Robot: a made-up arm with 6 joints. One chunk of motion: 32 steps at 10 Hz.
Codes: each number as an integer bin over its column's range. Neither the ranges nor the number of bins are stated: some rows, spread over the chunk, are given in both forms.
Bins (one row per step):
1: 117 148 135 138 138 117
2: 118 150 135 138 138 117
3: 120 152 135 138 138 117
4: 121 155 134 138 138 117
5: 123 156 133 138 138 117
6: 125 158 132 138 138 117
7: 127 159 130 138 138 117
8: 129 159 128 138 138 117
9: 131 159 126 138 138 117
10: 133 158 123 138 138 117
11: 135 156 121 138 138 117
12: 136 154 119 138 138 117
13: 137 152 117 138 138 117
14: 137 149 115 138 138 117
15: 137 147 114 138 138 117
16: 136 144 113 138 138 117
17: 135 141 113 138 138 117
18: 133 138 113 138 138 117
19: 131 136 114 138 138 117
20: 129 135 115 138 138 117
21: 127 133 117 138 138 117
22: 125 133 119 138 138 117
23: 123 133 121 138 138 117
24: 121 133 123 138 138 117
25: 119 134 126 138 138 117
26: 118 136 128 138 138 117
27: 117 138 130 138 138 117
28: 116 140 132 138 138 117
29: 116 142 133 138 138 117
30: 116 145 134 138 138 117
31: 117 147 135 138 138 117
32: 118 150 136 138 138 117
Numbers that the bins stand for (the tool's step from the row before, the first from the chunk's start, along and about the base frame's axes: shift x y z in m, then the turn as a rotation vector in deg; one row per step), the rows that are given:
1: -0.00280 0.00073 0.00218 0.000 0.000 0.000
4: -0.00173 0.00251 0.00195 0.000 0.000 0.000
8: 0.00040 0.00353 0.00061 0.000 0.000 0.000
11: 0.00200 0.00276 -0.00095 0.000 0.000 0.000
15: 0.00253 0.00047 -0.00252 0.000 0.000 0.000
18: 0.00147 -0.00182 -0.00274 0.000 0.000 0.000
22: -0.00067 -0.00310 -0.00140 0.000 0.000 0.000
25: -0.00227 -0.00284 0.00016 0.000 0.000 0.000
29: -0.00307 -0.00080 0.00173 0.000 0.000 0.000
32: -0.00253 0.00124 0.00240 0.000 0.000 0.000
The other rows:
2: -0.00253 0.00124 0.00218 0.000 0.000 0.000
3: -0.00200 0.00175 0.00218 0.000 0.000 0.000
5: -0.00120 0.00276 0.00173 0.000 0.000 0.000
6: -0.00067 0.00327 0.00151 0.000 0.000 0.000
7: -0.00013 0.00353 0.00106 0.000 0.000 0.000
9: 0.00093 0.00353 0.00016 0.000 0.000 0.000
10: 0.00147 0.00327 -0.00051 0.000 0.000 0.000
12: 0.00227 0.00225 -0.00140 0.000 0.000 0.000
13: 0.00253 0.00175 -0.00185 0.000 0.000 0.000
14: 0.00253 0.00098 -0.00229 0.000 0.000 0.000
16: 0.00227 -0.00029 -0.00274 0.000 0.000 0.000
17: 0.00200 -0.00106 -0.00274 0.000 0.000 0.000
19: 0.00093 -0.00233 -0.00252 0.000 0.000 0.000
20: 0.00040 -0.00259 -0.00229 0.000 0.000 0.000
21: -0.00013 -0.00310 -0.00185 0.000 0.000 0.000
23: -0.00120 -0.00310 -0.00095 0.000 0.000 0.000
24: -0.00173 -0.00310 -0.00051 0.000 0.000 0.000
26: -0.00253 -0.00233 0.00061 0.000 0.000 0.000
27: -0.00280 -0.00182 0.00106 0.000 0.000 0.000
28: -0.00307 -0.00131 0.00151 0.000 0.000 0.000
30: -0.00307 -0.00004 0.00195 0.000 0.000 0.000
31: -0.00280 0.00047 0.00218 0.000 0.000 0.000

